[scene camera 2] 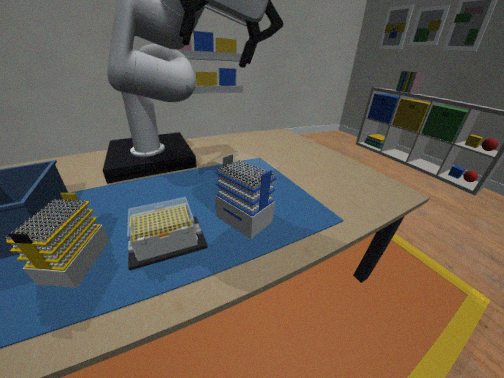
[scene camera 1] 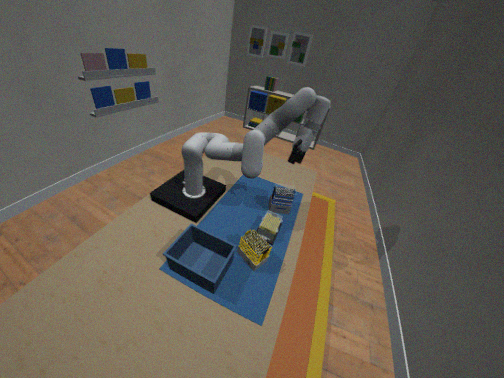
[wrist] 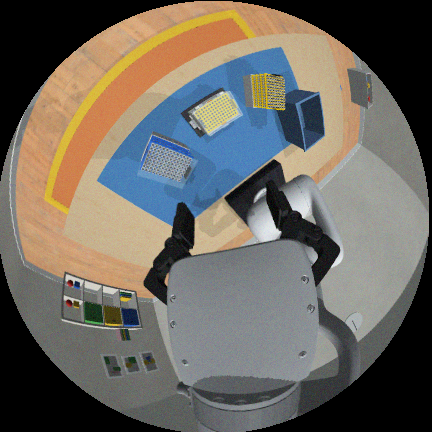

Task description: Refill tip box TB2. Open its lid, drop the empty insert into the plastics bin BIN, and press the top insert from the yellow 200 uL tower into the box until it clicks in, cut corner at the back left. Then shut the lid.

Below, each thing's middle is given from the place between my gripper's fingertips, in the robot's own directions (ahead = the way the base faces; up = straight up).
Labels:
Right now my hand is 20 mm past the blue-trimmed insert tower (scene camera 2: 245,187), 60 mm to the right of it and 270 mm above it. Round my hand: dark blue bin (scene camera 2: 36,185) 100 mm behind, 480 mm to the right, 290 mm below; then tip box lid (scene camera 2: 147,221) 20 mm ahead, 120 mm to the right, 280 mm below.

